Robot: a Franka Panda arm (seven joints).
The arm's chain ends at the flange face. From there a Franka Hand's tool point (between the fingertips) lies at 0.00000 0.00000 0.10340 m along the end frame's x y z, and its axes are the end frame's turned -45 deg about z.
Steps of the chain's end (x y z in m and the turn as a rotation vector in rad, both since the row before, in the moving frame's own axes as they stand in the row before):
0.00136, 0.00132, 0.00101, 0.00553, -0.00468, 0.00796
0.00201, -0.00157, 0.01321, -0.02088, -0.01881, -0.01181
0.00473, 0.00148, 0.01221, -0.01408, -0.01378, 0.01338
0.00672, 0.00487, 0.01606, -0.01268, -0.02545, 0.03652
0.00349, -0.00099, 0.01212, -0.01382, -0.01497, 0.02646
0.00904, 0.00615, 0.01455, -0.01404, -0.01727, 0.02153
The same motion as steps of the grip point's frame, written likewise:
0.00009, 0.00115, 0.00101, 0.00722, 0.00060, 0.00796
-0.00037, 0.00048, 0.01317, -0.00146, -0.02807, -0.01181
0.00026, 0.00440, 0.01219, -0.00021, -0.01970, 0.01338
-0.00146, 0.00721, 0.01602, 0.00903, -0.02696, 0.03652
0.00106, 0.00166, 0.01210, 0.00081, -0.02036, 0.02646
-0.00024, 0.01048, 0.01452, 0.00228, -0.02214, 0.02153

